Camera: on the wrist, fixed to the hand. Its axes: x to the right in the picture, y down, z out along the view.
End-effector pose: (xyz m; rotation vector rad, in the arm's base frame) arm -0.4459 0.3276 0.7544 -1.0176 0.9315 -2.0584
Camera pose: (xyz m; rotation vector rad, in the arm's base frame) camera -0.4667 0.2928 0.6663 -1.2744 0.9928 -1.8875
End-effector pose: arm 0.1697 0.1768 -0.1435 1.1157 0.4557 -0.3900
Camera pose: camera 0.2101 0.2521 -0.0977 0.9225 0.3212 -0.4603
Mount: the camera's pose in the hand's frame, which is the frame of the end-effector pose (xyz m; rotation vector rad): 0.0042 0.0852 -0.0462 -0.1491 -0.1876 -0.0131
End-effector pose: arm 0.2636 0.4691 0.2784 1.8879 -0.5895 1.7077
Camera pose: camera 0.1747 0.4332 0.2933 1.9518 -0.7531 1.4454
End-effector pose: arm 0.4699 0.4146 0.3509 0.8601 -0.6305 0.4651
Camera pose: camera 0.4358 0.5014 0.3777 0.7706 -0.8211 0.3231
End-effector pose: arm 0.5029 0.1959 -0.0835 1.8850 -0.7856 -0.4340
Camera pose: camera 0.5062 0.1998 0.0134 1.7285 -0.8407 -0.6670
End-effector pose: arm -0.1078 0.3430 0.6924 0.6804 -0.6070 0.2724
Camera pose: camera -0.1206 0.4376 0.7096 0.5693 -0.7936 0.1500
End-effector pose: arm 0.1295 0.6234 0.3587 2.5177 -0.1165 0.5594
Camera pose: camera 0.0997 0.5764 0.4382 2.4184 -0.2036 0.2966
